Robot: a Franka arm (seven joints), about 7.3 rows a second.
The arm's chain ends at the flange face. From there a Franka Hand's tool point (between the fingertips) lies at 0.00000 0.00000 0.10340 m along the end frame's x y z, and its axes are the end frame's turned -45 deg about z.
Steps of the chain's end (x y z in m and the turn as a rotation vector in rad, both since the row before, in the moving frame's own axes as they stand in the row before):
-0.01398, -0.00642, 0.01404, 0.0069, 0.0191, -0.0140
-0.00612, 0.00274, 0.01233, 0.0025, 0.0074, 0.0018
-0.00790, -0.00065, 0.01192, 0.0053, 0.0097, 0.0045
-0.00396, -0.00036, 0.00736, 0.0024, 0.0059, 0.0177
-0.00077, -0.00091, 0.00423, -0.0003, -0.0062, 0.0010
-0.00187, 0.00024, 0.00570, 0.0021, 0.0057, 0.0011
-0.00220, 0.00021, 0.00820, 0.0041, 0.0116, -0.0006
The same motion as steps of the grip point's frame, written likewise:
-0.00344, -0.01355, 0.01402, -0.0086, 0.0184, -0.0140
-0.00554, -0.00203, 0.01233, -0.0035, 0.0070, 0.0018
-0.00403, -0.00572, 0.01191, -0.0031, 0.0106, 0.0045
-0.00194, -0.00279, 0.00736, -0.0025, 0.0059, 0.0177
-0.00038, -0.00162, 0.00423, 0.0042, -0.0046, 0.0010
-0.00092, -0.00089, 0.00570, -0.0025, 0.0055, 0.0011
-0.00056, -0.00086, 0.00819, -0.0053, 0.0111, -0.0006

